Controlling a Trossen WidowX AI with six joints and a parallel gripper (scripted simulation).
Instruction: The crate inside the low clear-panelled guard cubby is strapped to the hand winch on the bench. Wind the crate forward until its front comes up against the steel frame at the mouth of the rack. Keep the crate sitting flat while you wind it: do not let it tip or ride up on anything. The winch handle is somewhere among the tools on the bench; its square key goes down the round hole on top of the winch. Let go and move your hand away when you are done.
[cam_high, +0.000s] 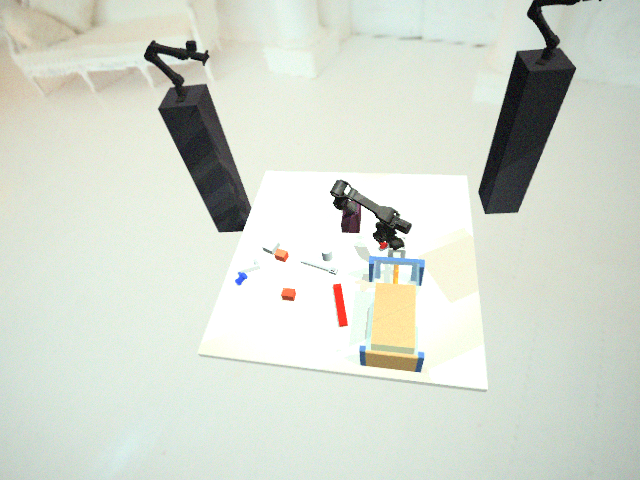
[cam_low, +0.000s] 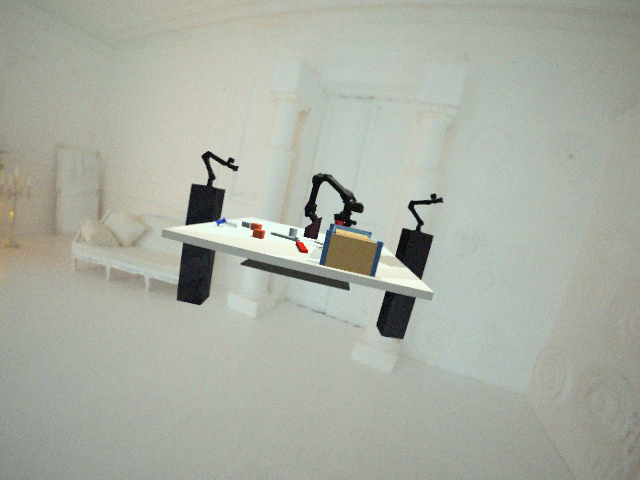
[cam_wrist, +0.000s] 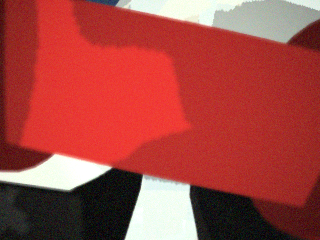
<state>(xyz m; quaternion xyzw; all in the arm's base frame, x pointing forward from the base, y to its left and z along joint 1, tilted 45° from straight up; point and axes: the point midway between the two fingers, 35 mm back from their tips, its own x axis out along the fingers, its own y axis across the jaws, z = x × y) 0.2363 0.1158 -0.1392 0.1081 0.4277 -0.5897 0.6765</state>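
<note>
My gripper tip is 1 cm to the left of the red-knobbed winch handle and 2 cm below it. The rest, counted from my gripper tip: red grip 2 cm ahead, 4 cm to the right, 5 cm above; then hand winch 4 cm behind, 4 cm to the left, 7 cm below; then blue steel frame 13 cm ahead, 2 cm to the left.
</note>
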